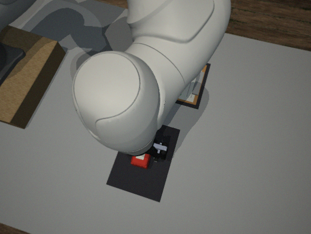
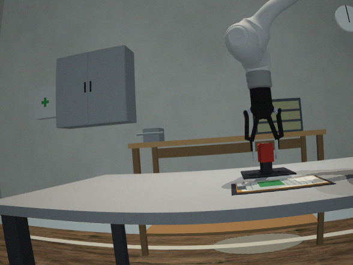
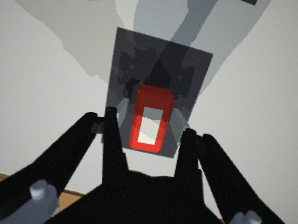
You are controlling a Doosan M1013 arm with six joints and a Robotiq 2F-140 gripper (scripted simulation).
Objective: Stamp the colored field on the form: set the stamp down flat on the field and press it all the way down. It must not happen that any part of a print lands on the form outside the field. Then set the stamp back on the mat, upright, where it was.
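Right now my hand is 2 cm above the stamp. From my hand the other things lie so: clipboard 2 cm behind, 29 cm to the left, 7 cm below; dark mat 7 cm below.
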